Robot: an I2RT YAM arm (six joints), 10 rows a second.
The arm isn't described. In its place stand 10 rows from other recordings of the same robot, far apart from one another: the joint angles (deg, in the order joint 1, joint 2, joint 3, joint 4, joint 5, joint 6), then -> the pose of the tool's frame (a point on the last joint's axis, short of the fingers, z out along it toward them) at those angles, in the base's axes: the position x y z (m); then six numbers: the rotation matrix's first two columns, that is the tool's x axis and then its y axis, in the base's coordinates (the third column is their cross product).
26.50 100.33 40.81 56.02 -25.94 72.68 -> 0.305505 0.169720 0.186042 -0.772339 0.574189 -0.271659 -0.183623 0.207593 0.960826
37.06 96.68 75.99 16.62 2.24 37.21 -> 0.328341 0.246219 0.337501 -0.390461 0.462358 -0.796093 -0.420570 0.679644 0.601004
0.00 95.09 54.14 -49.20 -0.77 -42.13 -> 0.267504 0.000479 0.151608 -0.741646 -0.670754 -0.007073 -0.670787 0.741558 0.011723
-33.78 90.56 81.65 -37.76 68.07 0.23 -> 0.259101 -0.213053 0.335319 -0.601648 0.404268 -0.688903 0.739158 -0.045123 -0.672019
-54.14 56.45 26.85 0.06 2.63 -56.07 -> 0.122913 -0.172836 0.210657 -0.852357 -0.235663 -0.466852 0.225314 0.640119 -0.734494
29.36 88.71 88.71 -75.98 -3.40 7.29 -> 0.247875 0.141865 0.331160 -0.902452 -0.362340 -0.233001 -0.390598 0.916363 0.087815
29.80 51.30 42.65 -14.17 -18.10 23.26 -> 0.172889 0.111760 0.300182 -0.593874 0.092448 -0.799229 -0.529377 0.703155 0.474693
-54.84 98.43 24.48 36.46 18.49 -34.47 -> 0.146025 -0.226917 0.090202 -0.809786 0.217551 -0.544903 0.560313 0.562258 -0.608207
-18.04 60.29 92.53 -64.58 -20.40 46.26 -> 0.151308 -0.036229 0.466810 -0.344278 0.824311 -0.449426 0.374562 0.559536 0.739339
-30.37 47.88 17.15 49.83 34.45 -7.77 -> 0.146725 -0.109321 0.269523 0.161007 -0.223567 -0.961298 0.908213 0.414791 0.055649
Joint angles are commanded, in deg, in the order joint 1, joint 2, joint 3, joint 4, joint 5, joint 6. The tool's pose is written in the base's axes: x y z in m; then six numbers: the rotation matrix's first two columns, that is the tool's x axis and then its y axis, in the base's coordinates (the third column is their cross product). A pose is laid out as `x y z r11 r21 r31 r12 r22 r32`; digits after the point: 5 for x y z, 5 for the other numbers.
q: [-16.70, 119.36, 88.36, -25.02, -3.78, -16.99]
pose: 0.43319 -0.12751 0.17802 -0.83307 -0.05448 -0.55048 0.00838 0.99378 -0.11103
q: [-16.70, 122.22, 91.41, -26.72, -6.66, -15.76]
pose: 0.44238 -0.12841 0.17063 -0.83904 -0.02993 -0.54325 -0.00219 0.99866 -0.05165
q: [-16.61, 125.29, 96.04, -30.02, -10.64, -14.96]
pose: 0.45350 -0.12842 0.16794 -0.84498 -0.01269 -0.53464 -0.02857 0.99936 0.02142
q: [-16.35, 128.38, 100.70, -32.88, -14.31, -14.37]
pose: 0.46505 -0.12726 0.16529 -0.84827 -0.00176 -0.52956 -0.05608 0.99467 0.08653
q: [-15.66, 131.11, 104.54, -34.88, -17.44, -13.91]
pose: 0.47579 -0.12230 0.16165 -0.84974 0.00002 -0.52720 -0.08723 0.98621 0.14065
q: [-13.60, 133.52, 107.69, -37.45, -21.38, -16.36]
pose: 0.48576 -0.10417 0.15649 -0.84982 -0.06426 -0.52314 -0.18731 0.96457 0.18579
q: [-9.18, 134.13, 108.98, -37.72, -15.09, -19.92]
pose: 0.49558 -0.07070 0.15673 -0.83856 -0.19771 -0.50767 -0.26470 0.96231 0.06246
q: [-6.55, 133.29, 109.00, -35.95, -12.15, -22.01]
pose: 0.50059 -0.04994 0.16512 -0.80248 -0.27664 -0.52867 -0.31605 0.94860 -0.01663
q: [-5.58, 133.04, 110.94, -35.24, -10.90, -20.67]
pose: 0.50680 -0.04275 0.17814 -0.78182 -0.27188 -0.56111 -0.30146 0.95258 -0.04154
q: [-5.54, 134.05, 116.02, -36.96, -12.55, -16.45]
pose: 0.51582 -0.04226 0.19540 -0.77340 -0.20269 -0.60063 -0.25948 0.96571 0.00822
